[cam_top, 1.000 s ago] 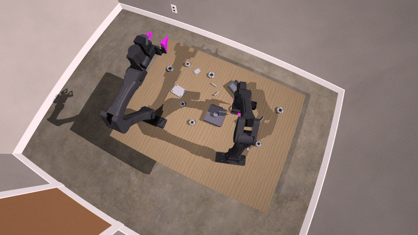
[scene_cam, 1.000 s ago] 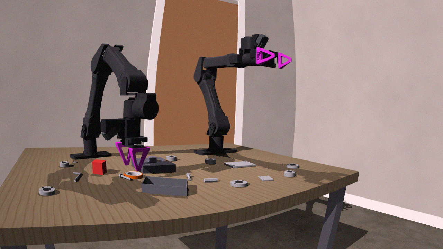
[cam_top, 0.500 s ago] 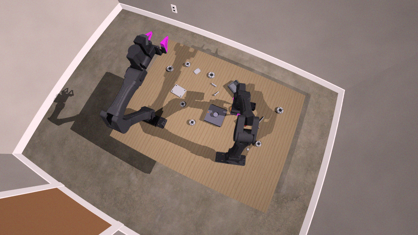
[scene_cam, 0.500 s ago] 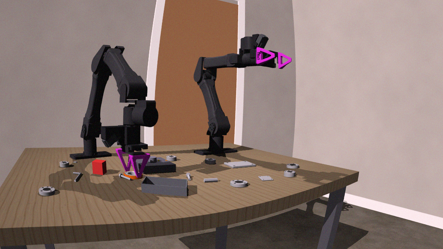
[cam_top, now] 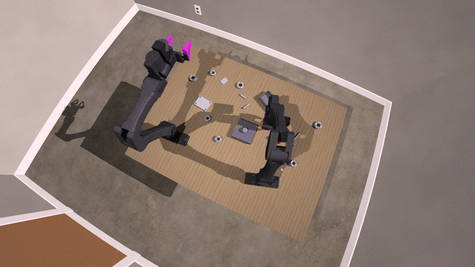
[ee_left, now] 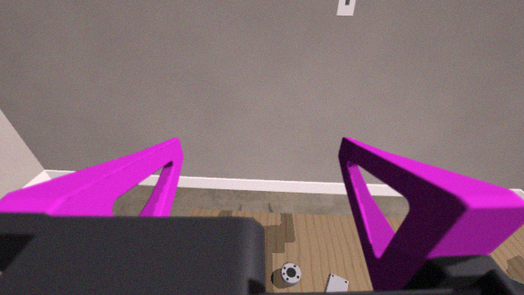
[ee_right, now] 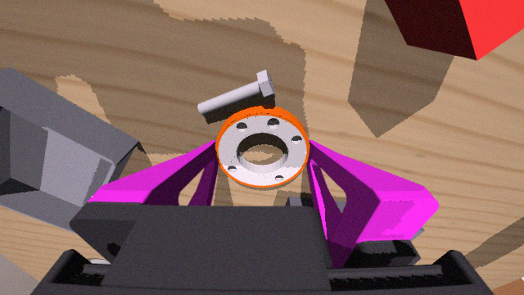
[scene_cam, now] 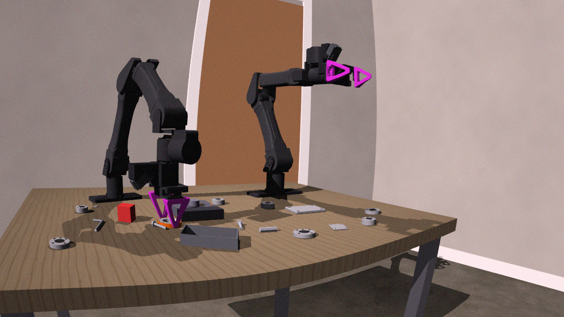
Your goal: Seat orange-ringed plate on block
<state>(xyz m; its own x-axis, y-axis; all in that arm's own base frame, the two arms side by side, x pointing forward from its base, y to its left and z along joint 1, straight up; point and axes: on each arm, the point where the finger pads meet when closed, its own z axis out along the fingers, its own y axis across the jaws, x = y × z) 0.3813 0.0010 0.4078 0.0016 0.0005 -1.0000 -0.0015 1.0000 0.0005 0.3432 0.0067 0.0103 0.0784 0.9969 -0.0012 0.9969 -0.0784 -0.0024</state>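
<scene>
Right now my right hand is 13 cm to the right of the grey block, 10 cm past it and 1 cm below it. Round my right hand: red cube 11 cm to the right, 5 cm behind, 1 cm above; then orange-ringed plate right at my right hand; then grey box 15 cm ahead, 5 cm to the left.
</scene>
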